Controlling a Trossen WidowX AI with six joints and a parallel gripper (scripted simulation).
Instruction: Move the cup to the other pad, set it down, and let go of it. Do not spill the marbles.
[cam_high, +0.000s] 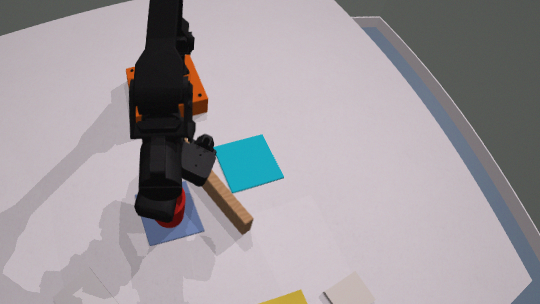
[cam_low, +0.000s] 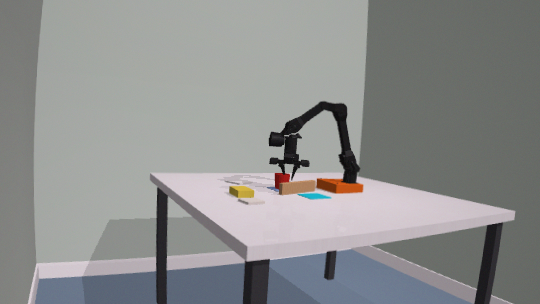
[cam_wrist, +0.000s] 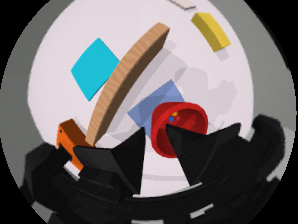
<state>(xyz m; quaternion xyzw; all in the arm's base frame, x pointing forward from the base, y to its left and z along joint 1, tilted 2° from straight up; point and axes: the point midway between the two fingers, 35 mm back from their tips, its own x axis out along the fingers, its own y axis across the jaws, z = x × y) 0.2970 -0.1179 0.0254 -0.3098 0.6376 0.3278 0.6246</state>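
The red cup is 20 mm ahead of my gripper tip, 20 mm to the right of it and 10 mm below it. From my gripper tip the other things lie so: yellow block (290 mm ahead, 60 mm to the left, 30 mm below); wooden bar (80 mm to the left, 30 mm below); blue pad (20 mm ahead, 20 mm to the right, 50 mm below).
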